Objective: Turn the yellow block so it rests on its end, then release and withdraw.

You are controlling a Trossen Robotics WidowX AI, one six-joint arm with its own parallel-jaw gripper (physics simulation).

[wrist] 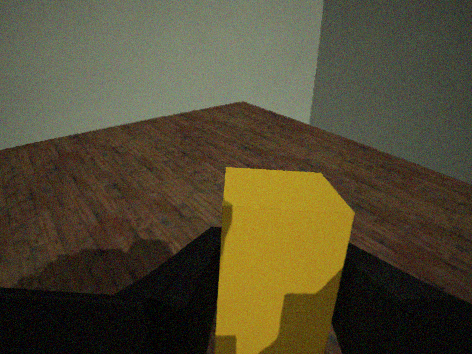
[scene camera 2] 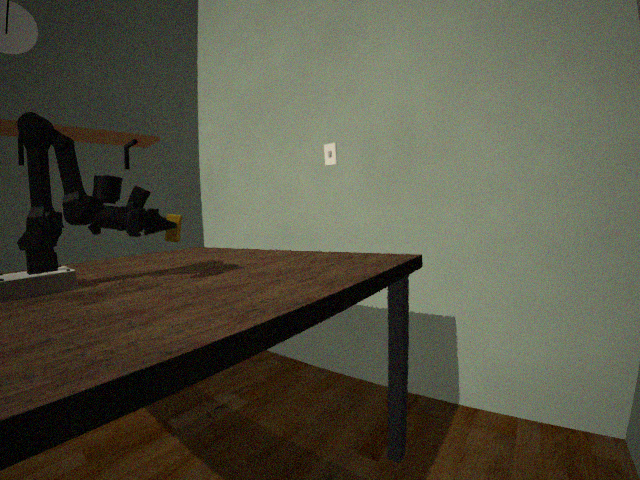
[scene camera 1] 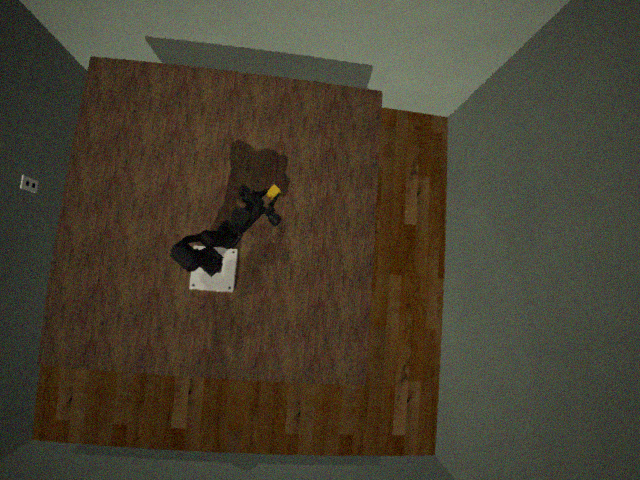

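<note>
The yellow block (scene camera 1: 273, 191) (scene camera 2: 174, 228) (wrist: 282, 235) is held in my gripper (scene camera 1: 269, 195) (scene camera 2: 173, 225) (wrist: 268, 241), which is shut on it. In scene camera 2 the block is in the air above the table, its long side close to upright, with the arm reaching nearly level from the left. In the wrist view the dark fingers stand on both sides of the block, and its lower part runs out of the frame. The arm's shadow falls on the table top beneath and beyond it.
The wooden table (scene camera 1: 310, 289) (scene camera 2: 155, 320) (wrist: 125, 165) lies under the arm. The arm's white base plate (scene camera 1: 227, 279) (scene camera 2: 51, 283) stands on it. A wall shelf (scene camera 2: 98, 135) is behind the arm in scene camera 2. Walls stand beyond the table's edges.
</note>
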